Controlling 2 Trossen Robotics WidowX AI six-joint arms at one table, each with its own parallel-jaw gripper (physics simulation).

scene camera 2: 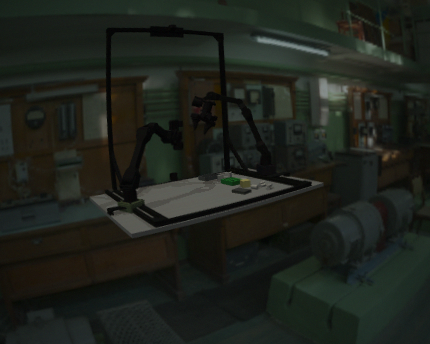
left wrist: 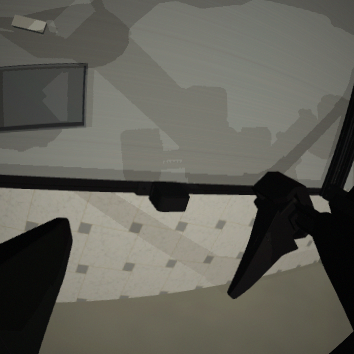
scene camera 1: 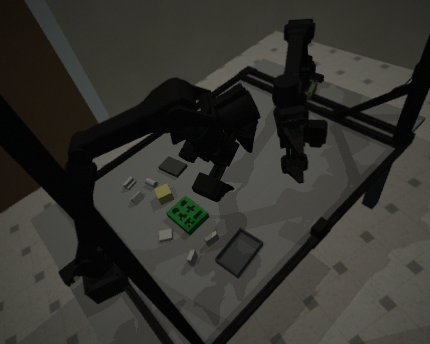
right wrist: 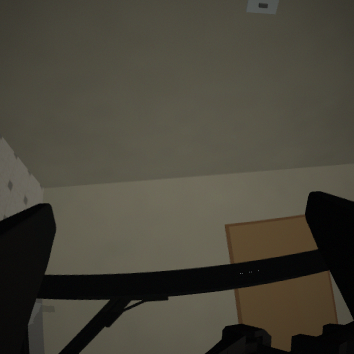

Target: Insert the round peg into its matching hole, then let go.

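The round peg (scene camera 1: 151,182), a small pale cylinder, lies on its side on the table behind the yellow block in scene camera 1. The green hole board (scene camera 1: 189,228) (scene camera 2: 230,181) lies flat in front of that block; its individual hole shapes are small and dark. My left gripper (scene camera 1: 239,170) (scene camera 2: 201,131) (left wrist: 196,229) is open and empty, raised high above the table. My right gripper (scene camera 1: 302,166) (scene camera 2: 180,135) (right wrist: 182,211) is also open and empty, held above the table and turned toward the wall. The peg does not show in either wrist view.
A yellow block (scene camera 1: 163,193) (scene camera 2: 245,183) stands beside the board, with a dark flat block (scene camera 1: 173,166) (scene camera 2: 241,190) behind it. Several pale pegs lie around. A shallow grey tray (scene camera 1: 251,260) (left wrist: 85,95) lies in front. Black rails edge the table. The two grippers hang fairly near each other.
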